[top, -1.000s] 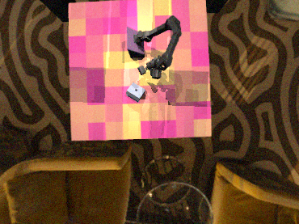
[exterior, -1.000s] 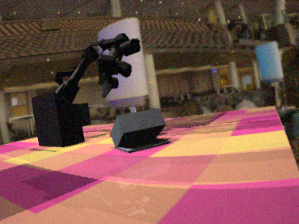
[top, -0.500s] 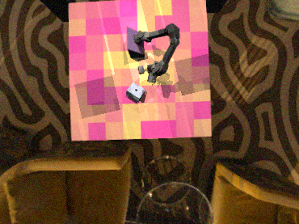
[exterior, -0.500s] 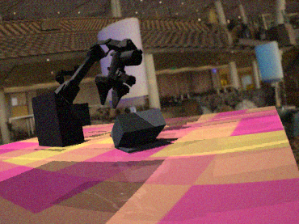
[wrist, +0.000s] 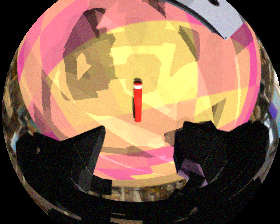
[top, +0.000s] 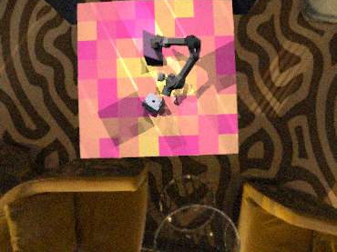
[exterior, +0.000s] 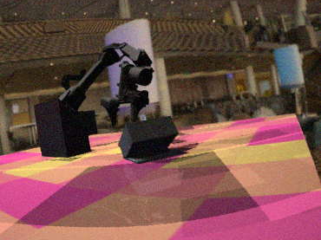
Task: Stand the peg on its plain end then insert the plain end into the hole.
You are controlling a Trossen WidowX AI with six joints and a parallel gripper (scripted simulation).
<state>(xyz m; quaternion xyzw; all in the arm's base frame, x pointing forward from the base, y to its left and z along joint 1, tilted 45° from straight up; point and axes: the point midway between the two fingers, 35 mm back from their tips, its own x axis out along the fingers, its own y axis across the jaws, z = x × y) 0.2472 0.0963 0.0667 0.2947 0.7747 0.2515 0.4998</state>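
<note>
Right now the red peg is 80 mm below my gripper tip and 10 mm to the left of it. From my gripper tip the other things lie so: grey sloped panel: 190 mm ahead, 150 mm to the right, 40 mm below.
</note>
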